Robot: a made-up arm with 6 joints.
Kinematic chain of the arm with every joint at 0, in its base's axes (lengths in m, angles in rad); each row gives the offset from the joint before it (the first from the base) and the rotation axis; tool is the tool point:
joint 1: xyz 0 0 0.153 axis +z
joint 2: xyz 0 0.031 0 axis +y
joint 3: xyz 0 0 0.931 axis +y
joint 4: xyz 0 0 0.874 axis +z
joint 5: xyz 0 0 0 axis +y
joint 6: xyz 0 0 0.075 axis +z
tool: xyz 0 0 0
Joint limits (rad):
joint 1: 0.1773..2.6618
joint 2: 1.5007..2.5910
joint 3: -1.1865..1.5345
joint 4: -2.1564..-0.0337
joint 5: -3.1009..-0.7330
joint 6: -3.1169..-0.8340
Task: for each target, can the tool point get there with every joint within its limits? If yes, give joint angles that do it. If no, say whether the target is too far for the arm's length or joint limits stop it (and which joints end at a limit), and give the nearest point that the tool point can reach.
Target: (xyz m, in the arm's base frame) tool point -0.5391 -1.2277 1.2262
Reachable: no: joint limits stop it (at a limit: joint 1, joint 2, joint 3) | nearest point -1.0559 0.4545 1.0566 | short by 1.768 m
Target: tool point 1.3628 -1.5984 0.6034
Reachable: no: too far | nearest point 1.2839 0.2626 0.7099 | short by 1.866 m
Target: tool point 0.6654 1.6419 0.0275
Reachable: yes | joints 1.1328 1.7875 -0.2578 -1.0119 -1.7278 -2.7375
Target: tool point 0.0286 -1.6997 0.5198
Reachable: no: joint limits stop it (at a limit: joint 2, joint 3, joint 4) | nearest point 0.0048 -0.2876 -1.0961 | short by 2.146 m
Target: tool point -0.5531 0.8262 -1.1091
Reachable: yes | joints 2.0927 2.0847 0.8860 -0.7200 -2.3091 -1.9407
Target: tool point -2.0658 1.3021 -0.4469
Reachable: no: too far | nearest point -1.5302 0.9645 -0.2914 | short by 0.652 m
